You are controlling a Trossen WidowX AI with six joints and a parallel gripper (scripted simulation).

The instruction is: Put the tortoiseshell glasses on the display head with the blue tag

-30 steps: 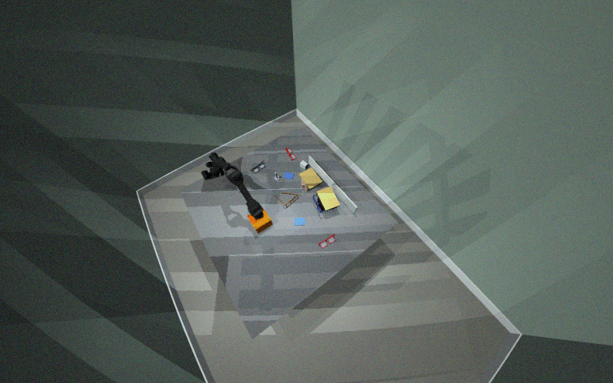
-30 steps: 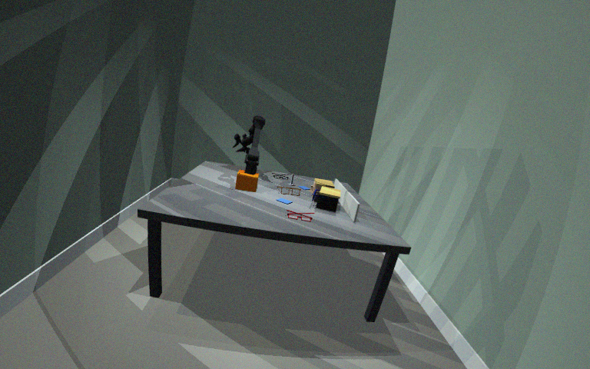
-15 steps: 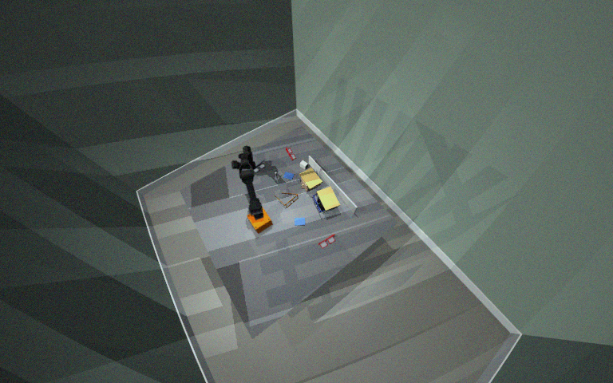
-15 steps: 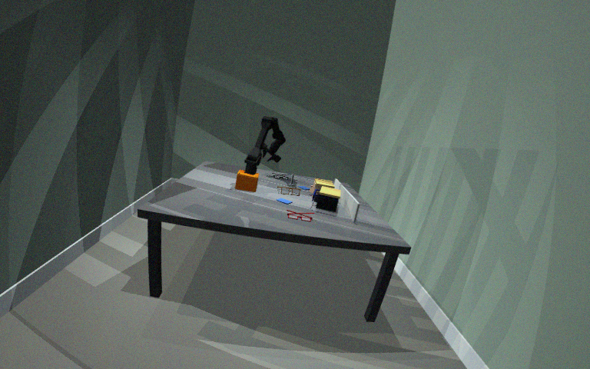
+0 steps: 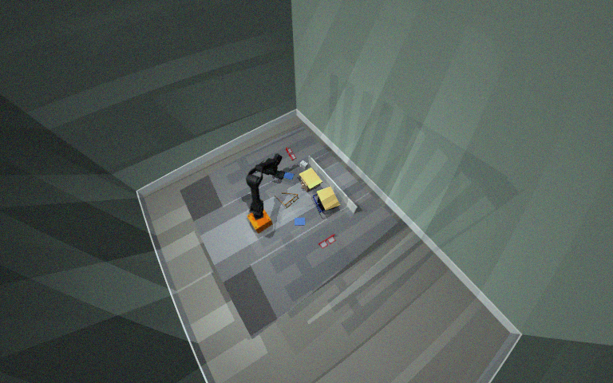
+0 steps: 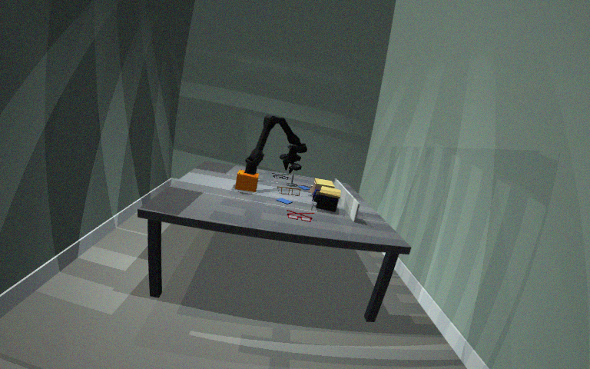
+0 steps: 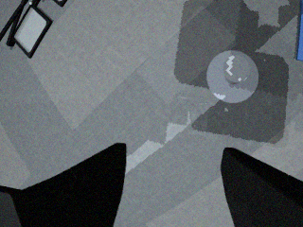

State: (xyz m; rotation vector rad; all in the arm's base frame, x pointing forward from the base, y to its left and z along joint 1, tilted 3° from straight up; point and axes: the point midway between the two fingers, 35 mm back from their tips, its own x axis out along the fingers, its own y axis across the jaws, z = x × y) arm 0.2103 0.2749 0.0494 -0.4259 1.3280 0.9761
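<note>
Now: the thin grey post 40 mm ahead of my gripper tip, 20 mm to the left of it and 70 mm below it. From my gripper tip the other things lie so: white upright panel (420 mm ahead, 250 mm to the right, 40 mm below); then display head (250 mm ahead, 170 mm to the right, 40 mm below).
</note>
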